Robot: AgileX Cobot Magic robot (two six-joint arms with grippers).
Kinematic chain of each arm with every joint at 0, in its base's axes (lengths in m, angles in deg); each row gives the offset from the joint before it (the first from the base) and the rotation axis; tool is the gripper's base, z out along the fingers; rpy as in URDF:
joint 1: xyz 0 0 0.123 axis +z
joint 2: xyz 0 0 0 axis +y
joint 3: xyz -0.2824 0 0.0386 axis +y
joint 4: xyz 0.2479 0 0.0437 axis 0.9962 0 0.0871
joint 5: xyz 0 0 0 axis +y
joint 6: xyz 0.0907 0 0.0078 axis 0.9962 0 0.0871
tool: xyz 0 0 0 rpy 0 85 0
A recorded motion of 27 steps. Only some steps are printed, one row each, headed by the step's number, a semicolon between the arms.
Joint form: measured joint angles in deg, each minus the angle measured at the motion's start. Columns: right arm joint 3, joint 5, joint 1, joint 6, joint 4, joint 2; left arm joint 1, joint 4, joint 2, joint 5, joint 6, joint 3.
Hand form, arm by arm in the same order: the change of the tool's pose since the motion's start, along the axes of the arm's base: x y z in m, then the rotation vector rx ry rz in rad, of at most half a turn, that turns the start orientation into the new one. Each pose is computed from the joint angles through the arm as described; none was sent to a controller.
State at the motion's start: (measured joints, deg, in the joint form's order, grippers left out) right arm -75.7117 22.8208 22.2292 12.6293 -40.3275 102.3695; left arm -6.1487 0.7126 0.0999 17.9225 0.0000 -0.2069
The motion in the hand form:
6: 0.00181 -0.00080 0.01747 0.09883 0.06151 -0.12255; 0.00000 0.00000 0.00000 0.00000 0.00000 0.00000
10: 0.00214 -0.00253 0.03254 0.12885 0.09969 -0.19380; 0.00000 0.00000 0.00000 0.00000 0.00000 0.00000
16: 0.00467 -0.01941 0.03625 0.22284 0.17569 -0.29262; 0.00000 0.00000 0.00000 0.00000 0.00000 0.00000
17: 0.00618 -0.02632 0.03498 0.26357 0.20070 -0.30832; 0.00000 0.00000 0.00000 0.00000 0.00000 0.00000
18: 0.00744 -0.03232 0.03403 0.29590 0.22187 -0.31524; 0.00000 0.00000 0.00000 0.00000 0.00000 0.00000
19: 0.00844 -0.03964 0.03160 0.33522 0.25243 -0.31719; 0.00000 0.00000 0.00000 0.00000 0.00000 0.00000
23: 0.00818 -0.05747 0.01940 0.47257 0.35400 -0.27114; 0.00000 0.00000 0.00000 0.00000 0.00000 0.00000
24: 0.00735 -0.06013 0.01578 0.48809 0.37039 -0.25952; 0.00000 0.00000 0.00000 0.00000 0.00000 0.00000
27: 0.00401 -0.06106 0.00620 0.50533 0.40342 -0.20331; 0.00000 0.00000 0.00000 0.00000 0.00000 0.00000
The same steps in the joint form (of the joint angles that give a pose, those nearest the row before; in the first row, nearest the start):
6: -5.04 7.60 0.00 0.00 8.53 0.00; 0.00 0.00 0.00 0.00 0.00 0.00
10: -9.14 14.04 0.00 0.08 11.87 0.00; 0.00 0.00 0.00 0.00 0.00 0.00
16: -11.08 18.12 -3.03 -0.68 19.50 0.00; 0.00 0.00 0.00 0.00 0.00 0.00
17: -11.08 18.12 -4.55 -2.35 23.30 0.00; 0.00 0.00 0.00 0.00 0.00 0.00
18: -11.08 18.12 -5.91 -4.39 26.80 0.00; 0.00 0.00 0.00 0.00 0.00 0.00
19: -10.80 18.12 -7.65 -7.60 31.64 0.00; 0.00 0.00 0.00 0.00 0.00 0.00
23: -8.45 17.99 -12.86 -21.83 50.26 0.00; 0.00 0.00 0.00 0.00 0.00 0.00
24: -7.66 17.99 -13.63 -24.43 53.05 0.00; 0.00 0.00 0.00 0.00 0.00 0.00
27: -5.46 17.73 -14.58 -31.78 59.34 0.00; 0.00 0.00 0.00 0.00 0.00 0.00

